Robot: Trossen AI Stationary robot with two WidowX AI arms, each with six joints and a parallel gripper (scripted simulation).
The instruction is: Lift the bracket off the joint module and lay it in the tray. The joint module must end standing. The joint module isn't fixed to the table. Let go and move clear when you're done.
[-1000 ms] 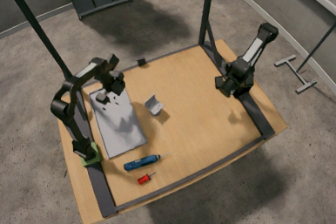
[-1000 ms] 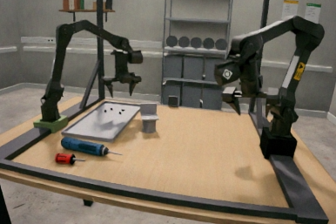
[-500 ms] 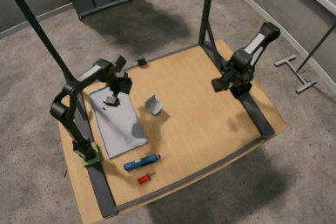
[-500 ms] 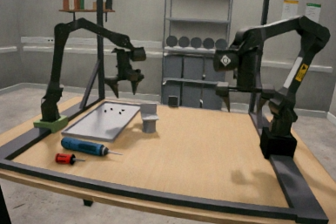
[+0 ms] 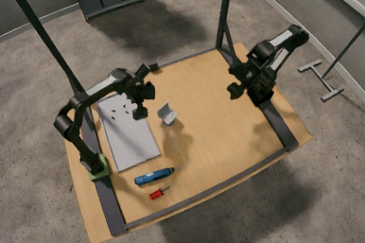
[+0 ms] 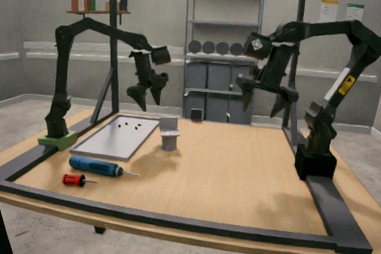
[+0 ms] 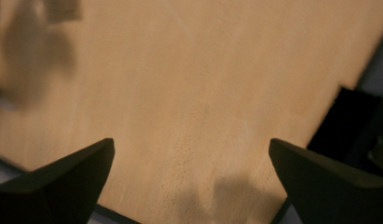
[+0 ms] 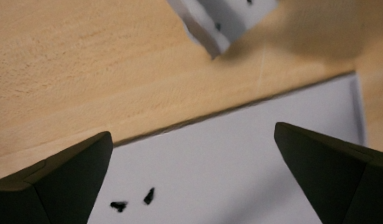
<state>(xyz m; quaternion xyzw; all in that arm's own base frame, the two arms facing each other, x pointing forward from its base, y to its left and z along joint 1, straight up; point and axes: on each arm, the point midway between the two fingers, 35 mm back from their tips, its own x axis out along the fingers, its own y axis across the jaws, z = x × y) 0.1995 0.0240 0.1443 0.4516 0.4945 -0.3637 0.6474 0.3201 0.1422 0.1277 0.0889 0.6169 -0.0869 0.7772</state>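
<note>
Now: the bracket 9 cm to the left of my right hand, 9 cm below it and 5 cm ahead of it. The rest, counted from my right hand: grey joint module 14 cm below, 9 cm to the left, 5 cm ahead; then tray 16 cm below, 13 cm to the right, 2 cm behind; then red screwdriver 36 cm ahead, 15 cm below, 10 cm to the right.
</note>
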